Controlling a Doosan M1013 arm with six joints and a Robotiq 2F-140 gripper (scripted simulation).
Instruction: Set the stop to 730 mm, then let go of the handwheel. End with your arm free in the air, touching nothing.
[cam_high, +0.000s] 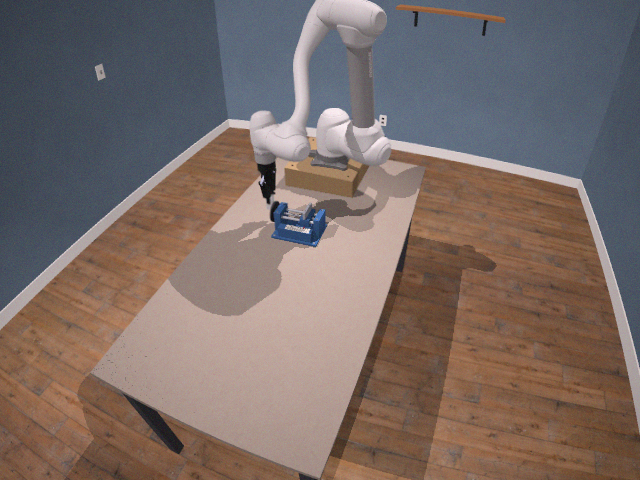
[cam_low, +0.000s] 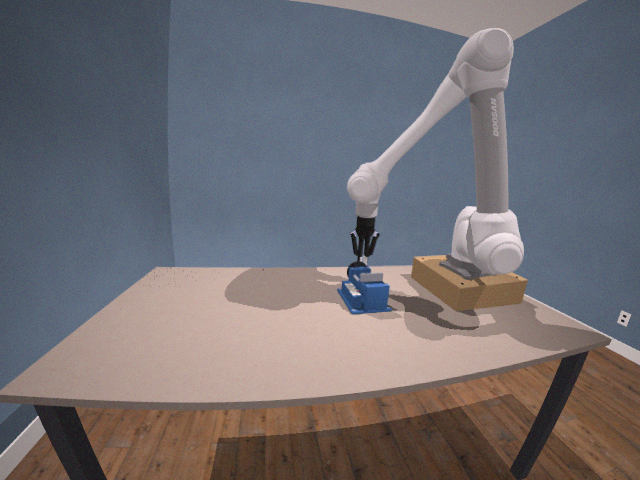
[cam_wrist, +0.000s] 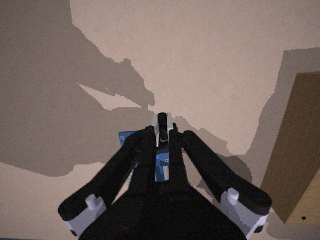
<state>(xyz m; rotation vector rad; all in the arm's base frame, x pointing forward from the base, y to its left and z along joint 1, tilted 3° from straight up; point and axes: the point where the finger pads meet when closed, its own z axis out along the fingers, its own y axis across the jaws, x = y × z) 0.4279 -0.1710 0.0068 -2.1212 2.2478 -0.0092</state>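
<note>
My gripper is now 20 mm to the right of the black handwheel, 20 mm above it and 10 mm short of it. The rest, counted from my hand: grey stop block: 180 mm to the left, 50 mm ahead, 10 mm below.
</note>
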